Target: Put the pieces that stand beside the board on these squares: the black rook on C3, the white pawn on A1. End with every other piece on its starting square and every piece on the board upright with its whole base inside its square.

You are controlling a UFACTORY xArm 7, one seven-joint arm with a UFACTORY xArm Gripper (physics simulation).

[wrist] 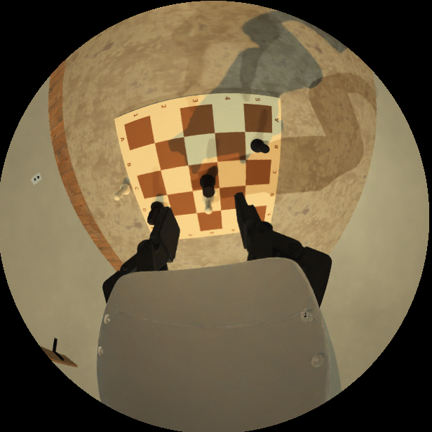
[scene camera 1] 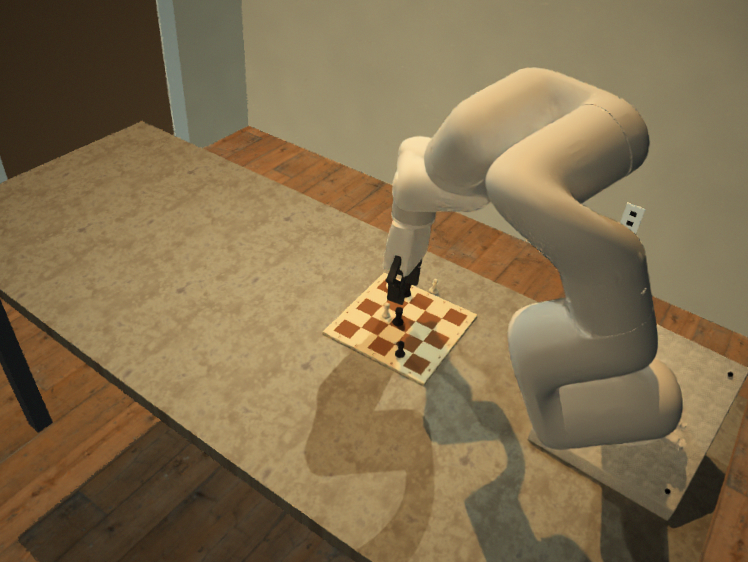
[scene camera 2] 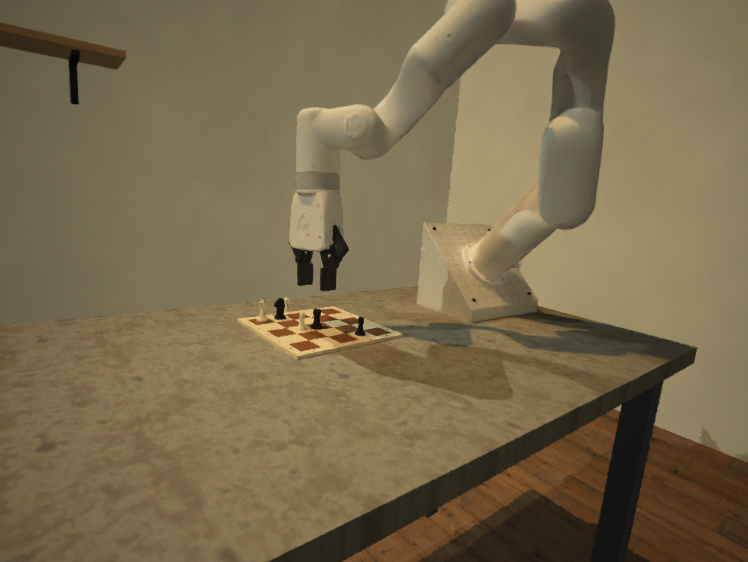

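Where they show: gripper, fingertip midpoint: (scene camera 1: 402,292) (scene camera 2: 316,287); arm's base, link origin: (scene camera 2: 483,265).
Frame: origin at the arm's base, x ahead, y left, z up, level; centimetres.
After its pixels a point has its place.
The black rook (scene camera 1: 397,316) {x 44.1, y 2.4, z -8.1 cm} (scene camera 2: 316,319) {x 44.5, y 2.5, z -8.3 cm} (wrist: 207,182) stands upright on C3 of the board (scene camera 1: 347,329) {x 49.9, y 10.2, z -10.0 cm} (scene camera 2: 305,346) {x 50.1, y 10.5, z -10.0 cm} (wrist: 166,125); its base looks inside the square. The white pawn (scene camera 1: 433,285) {x 45.0, y -10.6, z -8.9 cm} (scene camera 2: 286,300) {x 45.1, y -10.6, z -7.8 cm} (wrist: 121,191) stands on the table beside the board's 1 edge, near C1; the knight partly hides it in scene camera 2. A1 (wrist: 139,132) is bare. My gripper (scene camera 2: 316,286) {x 44.3, y 1.5, z -2.6 cm} (wrist: 204,212) is open and empty, above the board and higher than the rook; in the wrist view its fingers are spread to either side of the rook.
A white piece (scene camera 1: 386,311) {x 46.8, y 2.4, z -8.6 cm} (scene camera 2: 302,321) {x 47.2, y 2.5, z -8.4 cm} (wrist: 208,206) stands on D3, close behind the rook. A black knight (scene camera 2: 279,308) {x 48.5, y -5.3, z -7.9 cm} (wrist: 156,207) stands on D1, a white piece (scene camera 2: 261,310) {x 52.1, y -5.0, z -7.9 cm} on E1, and a black pawn (scene camera 1: 399,349) {x 38.7, y 8.7, z -8.5 cm} (scene camera 2: 360,326) {x 38.9, y 8.6, z -8.4 cm} (wrist: 259,146) on B5.
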